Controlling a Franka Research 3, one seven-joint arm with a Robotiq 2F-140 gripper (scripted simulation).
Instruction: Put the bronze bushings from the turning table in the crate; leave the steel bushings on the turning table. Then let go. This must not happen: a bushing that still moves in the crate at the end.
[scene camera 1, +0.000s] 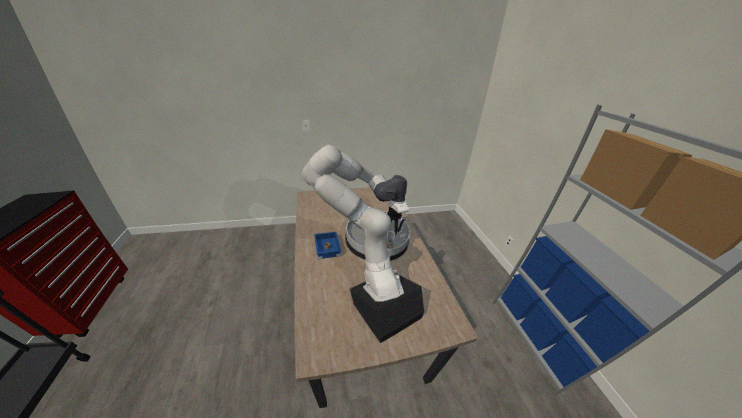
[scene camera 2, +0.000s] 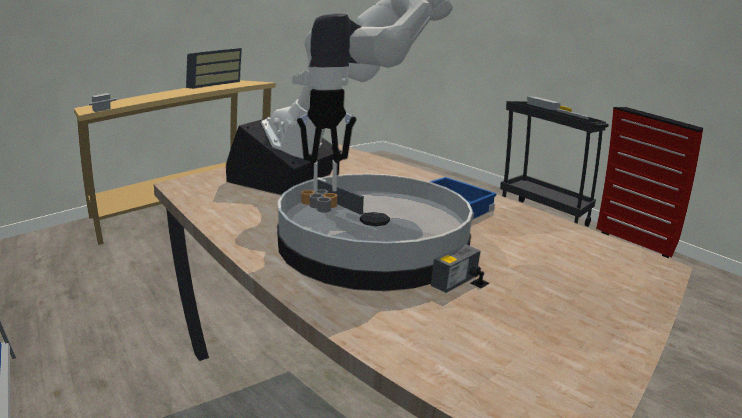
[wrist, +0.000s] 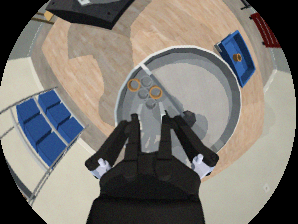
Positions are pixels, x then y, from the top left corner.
Labels:
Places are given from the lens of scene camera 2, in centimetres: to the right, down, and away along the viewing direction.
my gripper (scene camera 2: 324, 189): -10, -4, 108
blue crate (scene camera 2: 485, 203): 31, -2, 125

